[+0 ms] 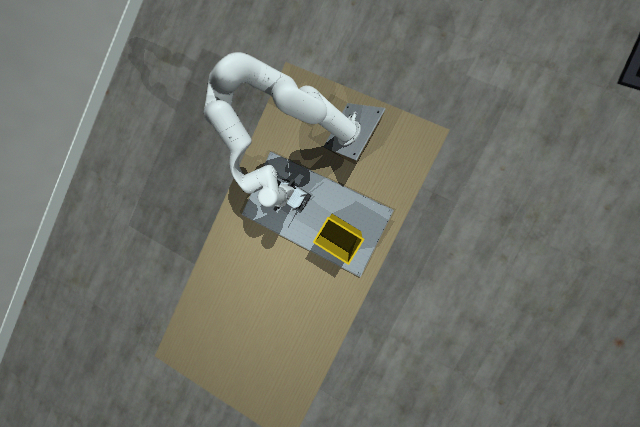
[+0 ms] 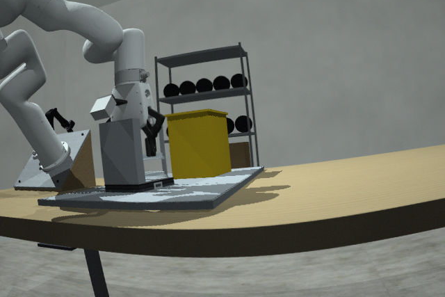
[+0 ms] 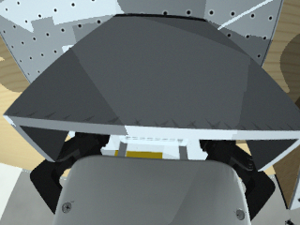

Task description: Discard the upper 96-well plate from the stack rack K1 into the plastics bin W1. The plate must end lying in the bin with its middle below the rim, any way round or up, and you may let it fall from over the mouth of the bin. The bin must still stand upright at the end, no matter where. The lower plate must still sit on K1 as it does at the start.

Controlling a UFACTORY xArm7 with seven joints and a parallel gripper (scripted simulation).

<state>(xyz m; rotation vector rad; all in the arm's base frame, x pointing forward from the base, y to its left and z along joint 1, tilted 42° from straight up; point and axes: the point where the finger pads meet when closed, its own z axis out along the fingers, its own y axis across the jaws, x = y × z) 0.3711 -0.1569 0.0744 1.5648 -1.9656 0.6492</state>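
Right now my hand is 10 mm past the grey rack wall and 70 mm to the left of it. Also, from my hand: yellow plastics bin W1: 90 mm ahead, 300 mm to the left, 10 mm above.
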